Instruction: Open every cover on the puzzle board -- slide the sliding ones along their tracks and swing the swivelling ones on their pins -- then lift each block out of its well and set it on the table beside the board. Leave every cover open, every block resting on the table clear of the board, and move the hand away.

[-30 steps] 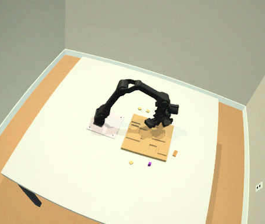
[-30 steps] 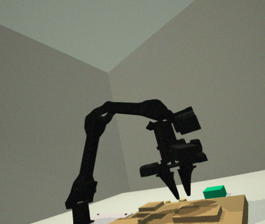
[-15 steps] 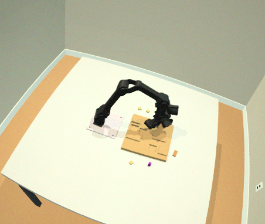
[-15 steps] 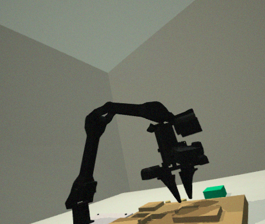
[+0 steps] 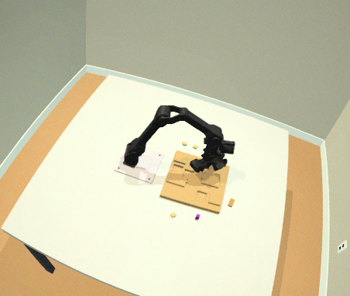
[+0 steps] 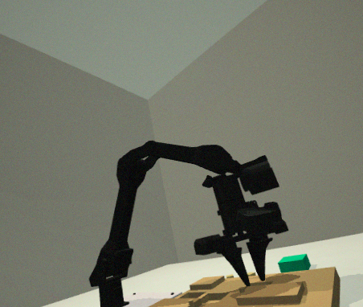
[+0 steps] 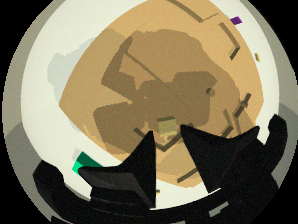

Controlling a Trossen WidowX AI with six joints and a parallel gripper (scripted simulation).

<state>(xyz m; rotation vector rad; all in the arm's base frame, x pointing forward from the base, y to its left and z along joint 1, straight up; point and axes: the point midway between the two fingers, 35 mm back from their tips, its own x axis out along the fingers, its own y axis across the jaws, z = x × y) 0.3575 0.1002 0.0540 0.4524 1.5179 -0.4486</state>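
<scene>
Right now my gripper tip is 270 mm to the left of the purple block, 50 mm short of it and 10 mm above it. From my gripper tip the other things lie so: orange block 190 mm ahead, 120 mm to the right, 20 mm below; then green block 180 mm to the left, 20 mm ahead, 10 mm below.
</scene>
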